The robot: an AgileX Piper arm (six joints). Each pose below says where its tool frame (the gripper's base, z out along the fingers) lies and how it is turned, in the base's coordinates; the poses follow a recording.
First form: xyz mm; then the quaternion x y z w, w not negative.
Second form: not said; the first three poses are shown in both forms.
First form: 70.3, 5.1, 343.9, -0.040, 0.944, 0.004, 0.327
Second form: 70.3, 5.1, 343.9, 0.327, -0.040, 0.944, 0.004
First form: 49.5, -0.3, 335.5, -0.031, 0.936, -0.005, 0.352
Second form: 49.5, -0.3, 335.5, 0.352, -0.031, 0.936, -0.005
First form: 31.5, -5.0, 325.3, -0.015, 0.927, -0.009, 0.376
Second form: 31.5, -5.0, 325.3, 0.376, -0.015, 0.927, -0.009
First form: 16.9, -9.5, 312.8, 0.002, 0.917, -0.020, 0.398
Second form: 16.9, -9.5, 312.8, 0.398, 0.002, 0.917, -0.020
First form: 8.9, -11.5, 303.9, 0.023, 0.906, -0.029, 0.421
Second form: 8.9, -11.5, 303.9, 0.421, 0.023, 0.906, -0.029
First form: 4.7, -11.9, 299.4, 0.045, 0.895, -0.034, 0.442
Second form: 4.7, -11.9, 299.4, 0.442, 0.045, 0.895, -0.034
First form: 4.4, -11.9, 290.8, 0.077, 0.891, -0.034, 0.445
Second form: 4.4, -11.9, 290.8, 0.445, 0.077, 0.891, -0.034
